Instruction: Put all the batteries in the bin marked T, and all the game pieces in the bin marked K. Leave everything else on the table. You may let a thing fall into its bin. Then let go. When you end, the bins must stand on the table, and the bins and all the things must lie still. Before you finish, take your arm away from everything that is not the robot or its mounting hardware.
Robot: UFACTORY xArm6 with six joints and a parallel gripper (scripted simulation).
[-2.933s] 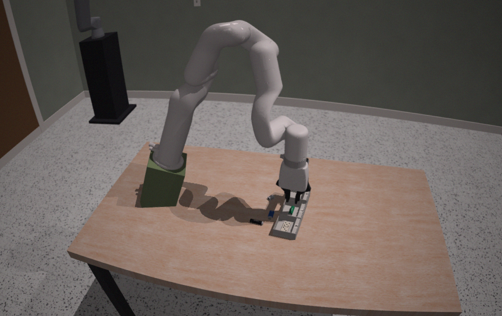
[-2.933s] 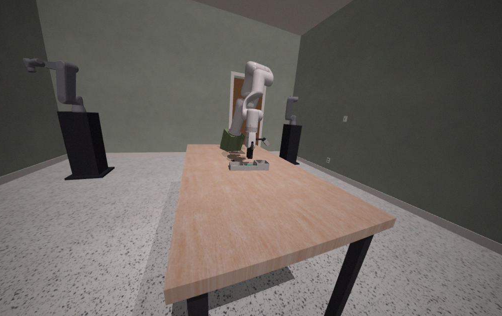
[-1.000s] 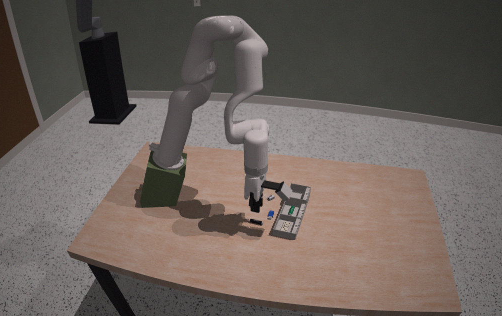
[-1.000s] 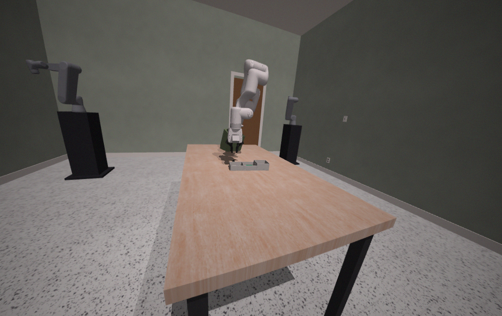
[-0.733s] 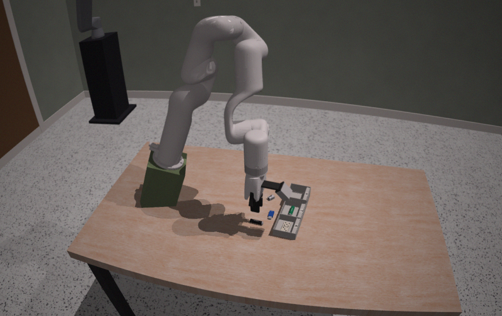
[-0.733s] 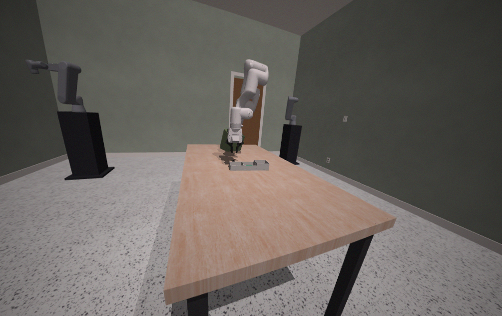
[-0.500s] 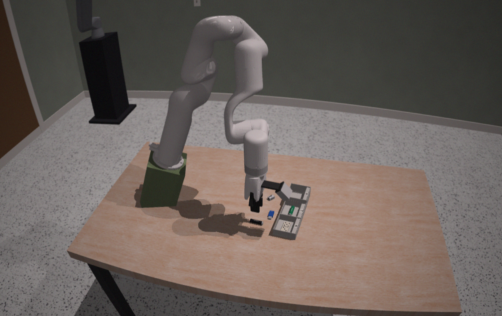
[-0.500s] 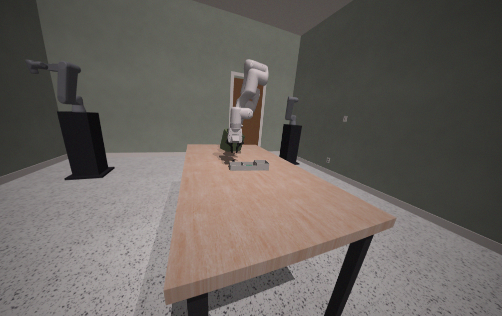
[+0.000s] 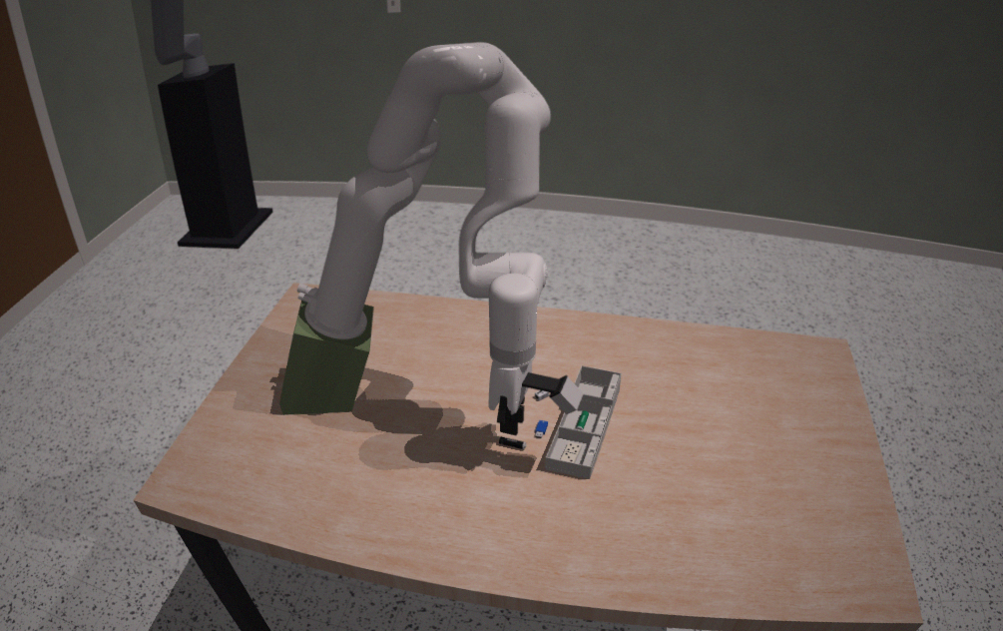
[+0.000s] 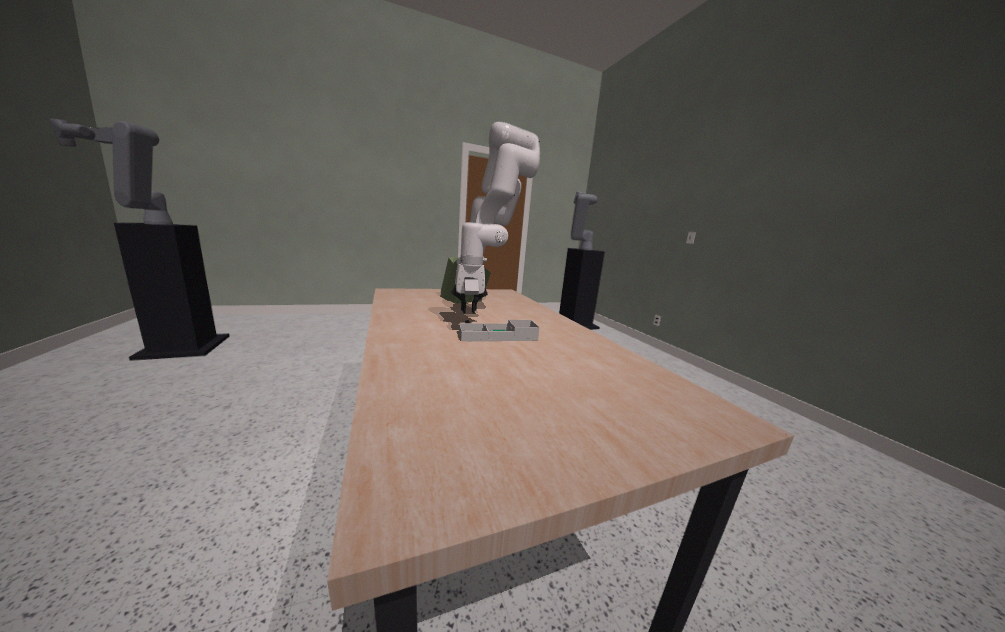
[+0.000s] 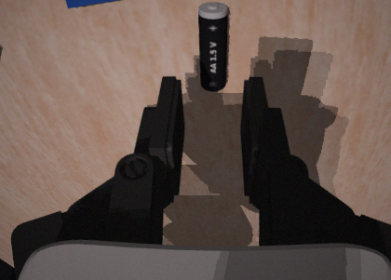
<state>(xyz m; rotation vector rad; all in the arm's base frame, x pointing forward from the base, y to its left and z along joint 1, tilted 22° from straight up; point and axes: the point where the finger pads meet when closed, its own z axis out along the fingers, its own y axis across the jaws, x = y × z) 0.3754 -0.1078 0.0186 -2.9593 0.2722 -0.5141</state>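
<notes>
My hand is 60 mm above the black battery. The rest, counted from my hand: green battery 120 mm ahead, 70 mm to the left, 60 mm below; then blue item 70 mm below, 50 mm ahead, 40 mm to the left; then white domino 110 mm ahead, 60 mm below, 20 mm to the right.
</notes>
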